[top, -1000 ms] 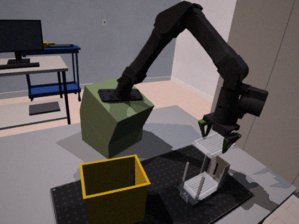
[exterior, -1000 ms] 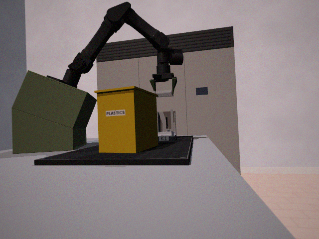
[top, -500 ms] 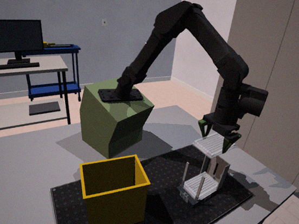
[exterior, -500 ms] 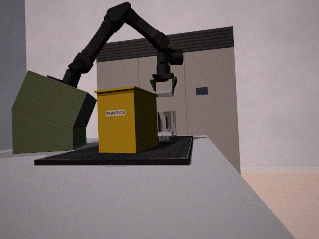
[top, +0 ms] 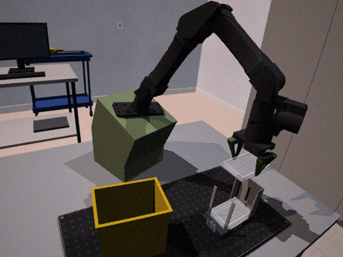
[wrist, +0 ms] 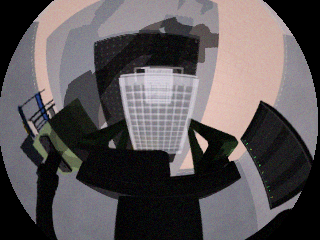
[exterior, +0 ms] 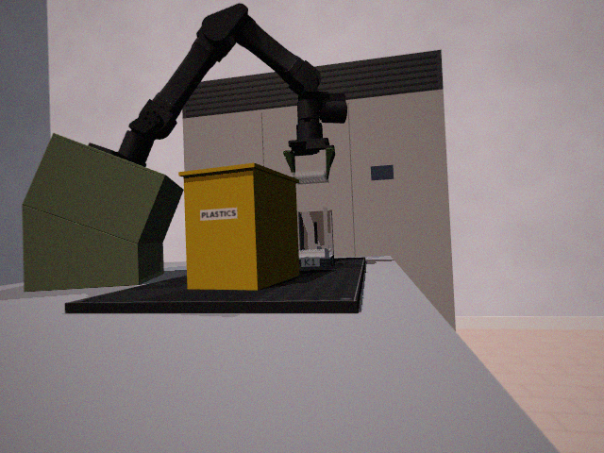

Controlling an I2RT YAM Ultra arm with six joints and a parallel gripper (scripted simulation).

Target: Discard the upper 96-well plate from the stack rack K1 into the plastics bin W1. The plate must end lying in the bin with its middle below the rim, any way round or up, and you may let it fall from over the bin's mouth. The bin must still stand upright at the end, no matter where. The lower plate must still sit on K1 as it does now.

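Now: the 96-well plate right at my hand. Also, from my hand: yellow plastics bin: 33 cm to the right, 14 cm below, 6 cm behind.
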